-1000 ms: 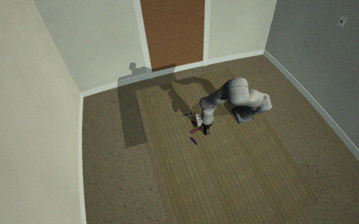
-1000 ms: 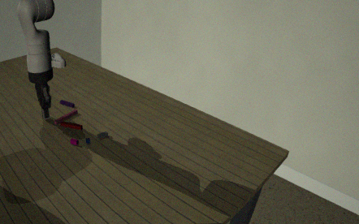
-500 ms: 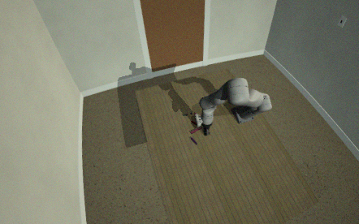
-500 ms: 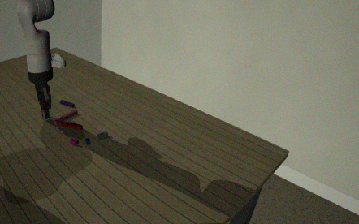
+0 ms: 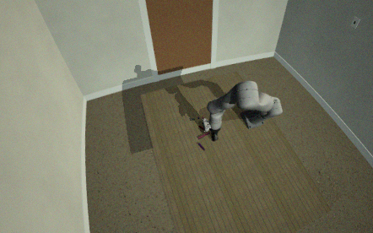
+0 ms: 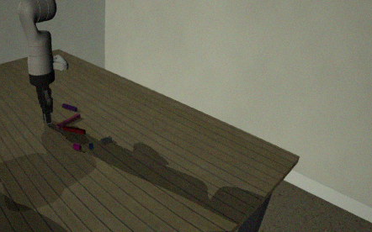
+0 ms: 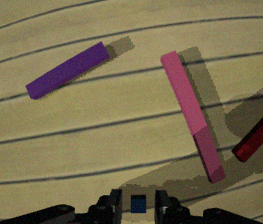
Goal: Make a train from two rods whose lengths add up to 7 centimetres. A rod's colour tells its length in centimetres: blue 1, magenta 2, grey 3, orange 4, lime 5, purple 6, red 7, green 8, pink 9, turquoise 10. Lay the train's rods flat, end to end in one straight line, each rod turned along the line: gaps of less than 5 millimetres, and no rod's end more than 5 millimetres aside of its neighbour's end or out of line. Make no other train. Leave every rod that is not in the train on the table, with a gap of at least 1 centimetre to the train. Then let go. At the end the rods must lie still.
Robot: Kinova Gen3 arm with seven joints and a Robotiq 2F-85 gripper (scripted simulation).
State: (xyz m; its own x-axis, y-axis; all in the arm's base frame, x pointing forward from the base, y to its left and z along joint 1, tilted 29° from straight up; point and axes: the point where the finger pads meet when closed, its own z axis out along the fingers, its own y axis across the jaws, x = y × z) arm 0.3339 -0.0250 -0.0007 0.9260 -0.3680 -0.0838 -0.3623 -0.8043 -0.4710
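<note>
Now: the purple rod 100 mm ahead of my hand, 10 mm to the left of it and 20 mm below it. Also, from my hand: red rod 20 mm ahead, 110 mm to the right, 20 mm below; then pink rod 40 mm ahead, 50 mm to the right, 20 mm below; then magenta rod 30 mm behind, 180 mm to the right, 20 mm below.
</note>
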